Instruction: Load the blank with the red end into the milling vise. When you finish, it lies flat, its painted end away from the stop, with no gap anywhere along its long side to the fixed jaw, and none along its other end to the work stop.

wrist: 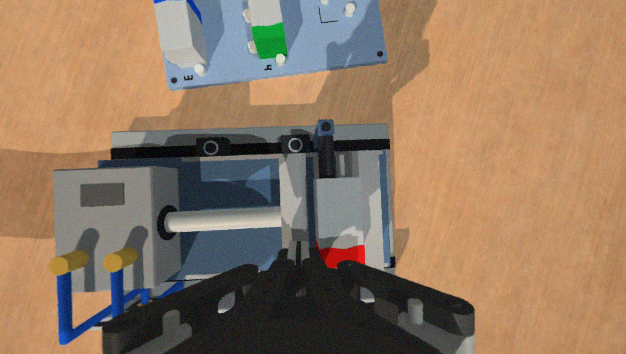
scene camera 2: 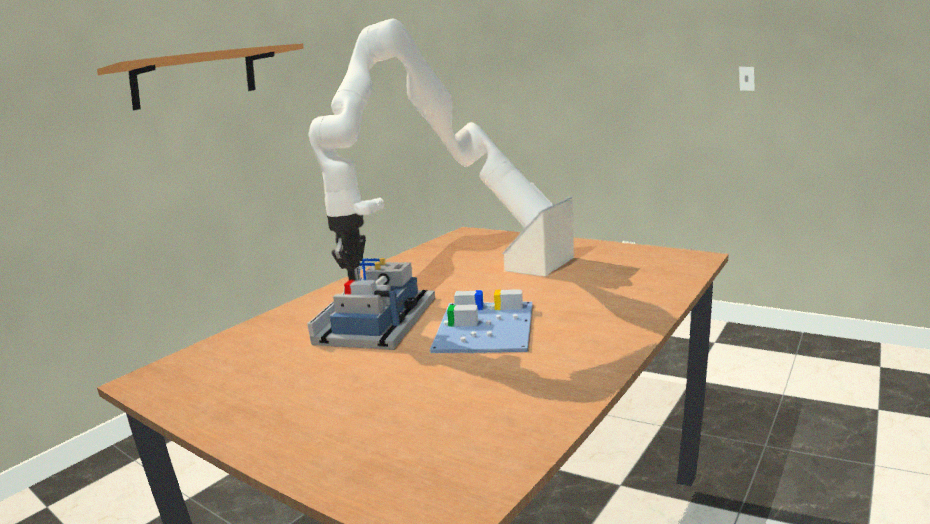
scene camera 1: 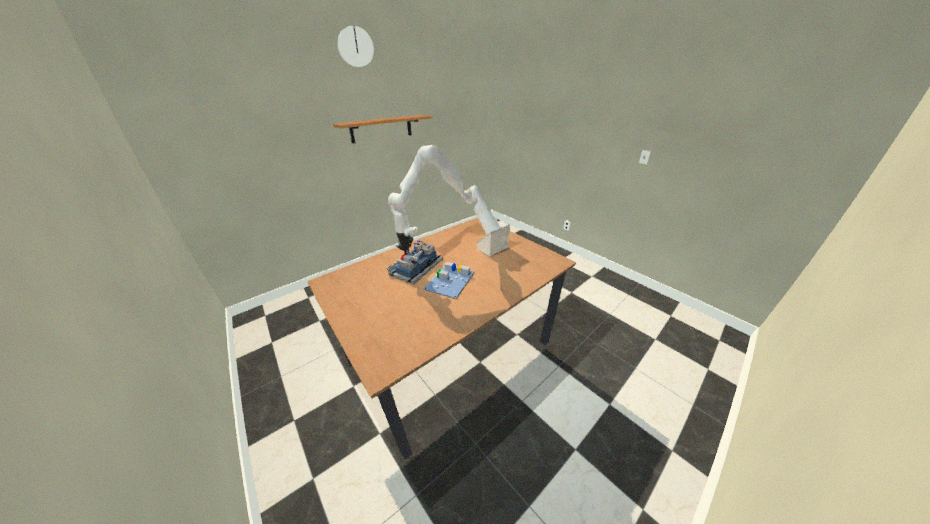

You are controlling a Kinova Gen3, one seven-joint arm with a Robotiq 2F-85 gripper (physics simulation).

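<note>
The blank, a grey block with a red end (wrist: 340,212) (scene camera 2: 364,286), lies in the milling vise (wrist: 227,190) (scene camera 2: 361,323) (scene camera 1: 416,265), between the moving jaw (wrist: 293,195) and the fixed jaw (wrist: 373,200) (scene camera 2: 357,302). It looks flat. Its grey end is at the dark work stop (wrist: 326,157); its red end points away. A dark strip shows between blank and moving jaw. Along the fixed jaw I see no clear gap, but a thin one cannot be ruled out. My gripper (wrist: 299,254) (scene camera 2: 352,276) is shut and empty, its tips over the moving jaw beside the red end.
A grey actuator housing (wrist: 105,220) with yellow fittings and blue hoses (wrist: 64,305) stands at the left in the wrist view. A blue pegged tray (wrist: 330,55) (scene camera 2: 507,338) (scene camera 1: 449,290) holds blanks with green (scene camera 2: 464,315), blue (scene camera 2: 467,299) and yellow (scene camera 2: 509,299) ends.
</note>
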